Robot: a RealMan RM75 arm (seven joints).
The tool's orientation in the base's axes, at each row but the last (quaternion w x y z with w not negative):
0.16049 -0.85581 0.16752 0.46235
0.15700 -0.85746 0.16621 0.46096
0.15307 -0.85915 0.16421 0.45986
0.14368 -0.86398 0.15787 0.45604
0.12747 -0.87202 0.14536 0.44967
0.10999 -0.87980 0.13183 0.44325
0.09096 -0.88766 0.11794 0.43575
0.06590 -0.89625 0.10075 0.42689
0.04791 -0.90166 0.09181 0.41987
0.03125 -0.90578 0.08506 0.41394
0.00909 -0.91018 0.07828 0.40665
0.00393 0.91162 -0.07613 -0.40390
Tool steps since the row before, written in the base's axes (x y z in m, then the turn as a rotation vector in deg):
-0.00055 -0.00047 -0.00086 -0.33 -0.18 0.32
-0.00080 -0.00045 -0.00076 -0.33 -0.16 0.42
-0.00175 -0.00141 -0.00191 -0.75 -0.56 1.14
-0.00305 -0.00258 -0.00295 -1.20 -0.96 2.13
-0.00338 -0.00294 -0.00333 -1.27 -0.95 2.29
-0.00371 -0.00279 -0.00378 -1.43 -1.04 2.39
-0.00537 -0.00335 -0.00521 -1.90 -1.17 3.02
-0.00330 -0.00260 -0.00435 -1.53 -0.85 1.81
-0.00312 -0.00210 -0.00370 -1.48 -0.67 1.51
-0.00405 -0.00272 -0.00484 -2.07 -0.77 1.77
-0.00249 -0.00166 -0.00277 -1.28 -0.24 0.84
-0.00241 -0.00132 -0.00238 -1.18 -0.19 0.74
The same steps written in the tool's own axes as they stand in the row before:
0.00051 0.00076 0.00065 -0.42 0.27 0.00
0.00029 0.00083 0.00080 -0.50 0.24 -0.04
0.00089 0.00222 0.00172 -1.27 0.69 -0.28
0.00119 0.00388 0.00285 -2.28 1.13 -0.64
0.00127 0.00427 0.00336 -2.45 1.14 -0.68
0.00131 0.00414 0.00412 -2.61 1.27 -0.64
0.00140 0.00506 0.00630 -3.37 1.49 -0.70
0.00168 0.00345 0.00468 -2.24 1.13 -0.16
0.00113 0.00273 0.00437 -2.01 0.95 0.03
0.00140 0.00334 0.00584 -2.57 1.15 0.28
0.00064 0.00188 0.00356 -1.43 0.47 0.36
0.00034 0.00147 0.00331 -1.30 0.40 0.36

